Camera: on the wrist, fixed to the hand. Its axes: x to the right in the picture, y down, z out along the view.
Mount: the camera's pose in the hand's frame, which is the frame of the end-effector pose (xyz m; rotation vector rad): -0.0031 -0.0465 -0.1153 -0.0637 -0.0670 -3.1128
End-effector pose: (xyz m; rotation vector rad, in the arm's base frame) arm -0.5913 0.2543 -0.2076 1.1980 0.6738 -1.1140
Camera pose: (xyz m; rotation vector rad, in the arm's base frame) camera -0.6196 0.3660 -0.2544 0.7645 -1.2891 1.5873
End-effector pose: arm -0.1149 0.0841 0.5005 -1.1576 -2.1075 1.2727
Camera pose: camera -0.0532 0.1305 0.5980 1.8842 -1.0955 -0.5205
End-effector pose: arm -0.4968 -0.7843 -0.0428 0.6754 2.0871 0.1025
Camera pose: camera -0.6067 -0.8046 0.0117 -2.5562 0.8255 -1.3320
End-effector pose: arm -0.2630 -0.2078 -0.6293 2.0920 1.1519 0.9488
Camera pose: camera -0.3779 -0.1729 -0.5969 -1.0639 1.9715 -0.7268
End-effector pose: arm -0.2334 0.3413 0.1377 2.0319 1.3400 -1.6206
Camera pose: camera -0.1918 0.4410 0.1993 1.1002 -1.6878 0.2908
